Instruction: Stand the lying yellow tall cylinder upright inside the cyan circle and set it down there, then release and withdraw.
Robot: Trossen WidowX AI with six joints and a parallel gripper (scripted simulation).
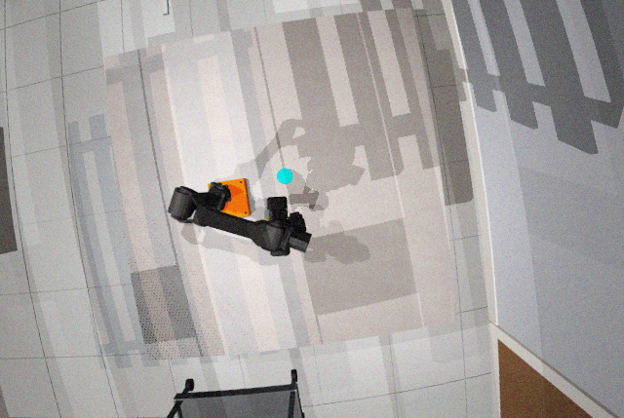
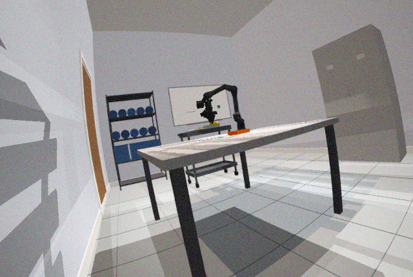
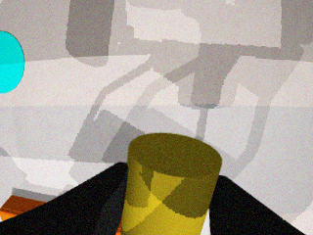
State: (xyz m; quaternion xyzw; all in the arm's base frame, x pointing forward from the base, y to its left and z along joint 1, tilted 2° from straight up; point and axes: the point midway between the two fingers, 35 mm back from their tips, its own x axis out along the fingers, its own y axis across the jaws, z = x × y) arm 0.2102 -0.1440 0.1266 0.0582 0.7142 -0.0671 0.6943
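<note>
The yellow tall cylinder lies 2 cm behind my gripper tip. The rest, counted from my gripper tip: cyan circle (16 cm to the left, 12 cm below, 4 cm ahead).
</note>
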